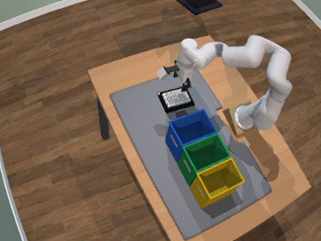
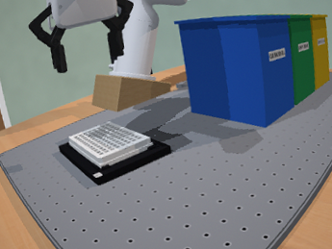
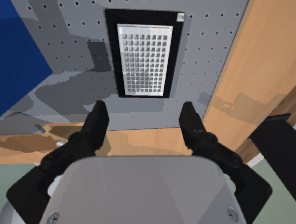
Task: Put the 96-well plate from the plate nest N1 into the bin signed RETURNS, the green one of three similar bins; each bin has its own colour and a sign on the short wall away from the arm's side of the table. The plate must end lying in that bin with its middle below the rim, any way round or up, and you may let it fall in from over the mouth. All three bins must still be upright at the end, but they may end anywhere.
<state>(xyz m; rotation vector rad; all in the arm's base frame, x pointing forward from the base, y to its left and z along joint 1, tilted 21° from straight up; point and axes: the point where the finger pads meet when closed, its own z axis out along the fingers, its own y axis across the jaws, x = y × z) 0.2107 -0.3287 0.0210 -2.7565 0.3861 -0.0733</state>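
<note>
Right now the white 96-well plate is 13 cm below my hand. The rest, counted from my hand: black plate nest: 14 cm below; then blue bin: 12 cm ahead, 24 cm to the left, 6 cm below; then green bin: 15 cm ahead, 36 cm to the left, 6 cm below.
</note>
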